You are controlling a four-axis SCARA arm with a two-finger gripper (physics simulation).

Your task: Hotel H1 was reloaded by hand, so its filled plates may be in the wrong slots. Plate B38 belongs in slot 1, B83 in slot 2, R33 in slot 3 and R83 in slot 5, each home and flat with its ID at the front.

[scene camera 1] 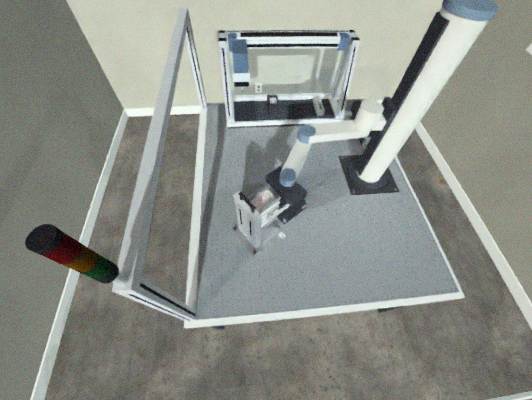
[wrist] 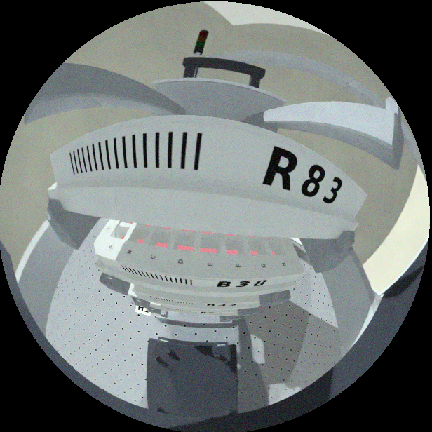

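Seen in the pictures: gripper, fingertip midpoint: [scene camera 1: 257, 209]; arm's base, link origin: [scene camera 1: 366, 174].
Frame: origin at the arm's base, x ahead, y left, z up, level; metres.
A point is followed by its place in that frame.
Hotel H1 [scene camera 1: 242, 220] @[x 0.774, y 0.355, z 0.188 m] [wrist: 220, 94] stands on the deck. In the wrist view, plate R83 [wrist: 225, 185] is uppermost, its ID and barcode facing the camera. Below it is an open gap, then plate B38 [wrist: 200, 279] with its ID facing front and reddish wells. Two lower plate fronts are stacked beneath; the upper reads R33 [wrist: 221, 304], while the lowest ID is too squeezed to read surely. Slot numbers do not show. My gripper [scene camera 1: 283, 193] is open and empty, high at the hotel's front; its fingertips cannot be made out in the wrist view.
A dark pad [scene camera 1: 294, 214] @[x 0.499, y 0.252, z 0.018 m] [wrist: 192, 377] lies on the deck before the hotel. A framed enclosure [scene camera 1: 227, 85] @[x 0.824, y -0.517, z 0.287 m] stands at the back. A tall frame [scene camera 1: 159, 135] @[x 1.007, y 0.262, z 0.620 m] runs along the left, with a signal light [scene camera 1: 75, 255] @[x 1.007, y 0.714, z 0.805 m] [wrist: 201, 41]. The arm's column [scene camera 1: 415, 95] @[x 0.049, y 0.057, z 0.593 m] stands at right.
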